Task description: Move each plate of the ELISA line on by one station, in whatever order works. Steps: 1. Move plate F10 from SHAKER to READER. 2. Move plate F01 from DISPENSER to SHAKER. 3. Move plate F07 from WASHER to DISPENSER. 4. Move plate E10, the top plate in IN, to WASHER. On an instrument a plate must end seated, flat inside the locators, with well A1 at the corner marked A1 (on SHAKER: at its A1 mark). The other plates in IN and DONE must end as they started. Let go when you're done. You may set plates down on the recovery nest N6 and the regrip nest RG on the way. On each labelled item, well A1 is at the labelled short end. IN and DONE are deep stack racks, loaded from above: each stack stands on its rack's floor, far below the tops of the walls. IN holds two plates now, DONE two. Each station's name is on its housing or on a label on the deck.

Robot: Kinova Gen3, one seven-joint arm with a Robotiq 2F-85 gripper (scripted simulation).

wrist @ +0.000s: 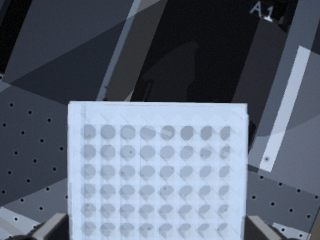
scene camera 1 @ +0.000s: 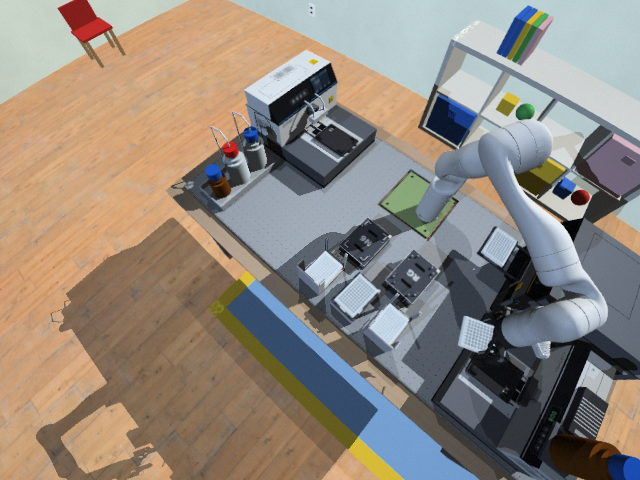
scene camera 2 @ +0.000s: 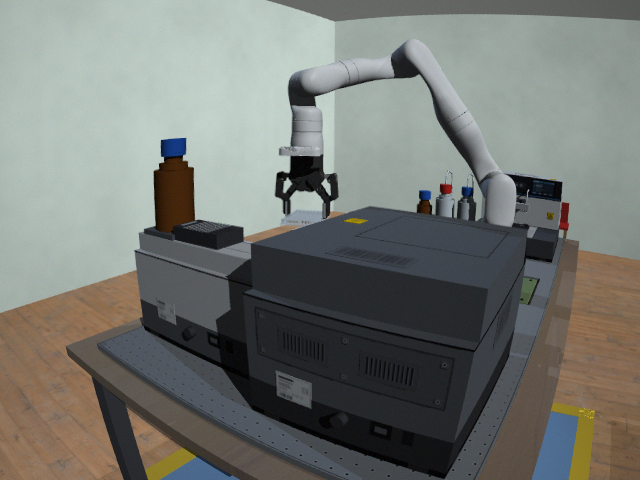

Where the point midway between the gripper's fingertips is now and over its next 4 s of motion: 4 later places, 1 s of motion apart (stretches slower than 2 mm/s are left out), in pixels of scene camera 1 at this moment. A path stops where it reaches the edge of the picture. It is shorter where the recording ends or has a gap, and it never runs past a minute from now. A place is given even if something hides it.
My gripper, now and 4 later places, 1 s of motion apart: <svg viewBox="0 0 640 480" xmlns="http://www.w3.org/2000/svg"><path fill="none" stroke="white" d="M483 338L509 360L519 370L511 370L504 371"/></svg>
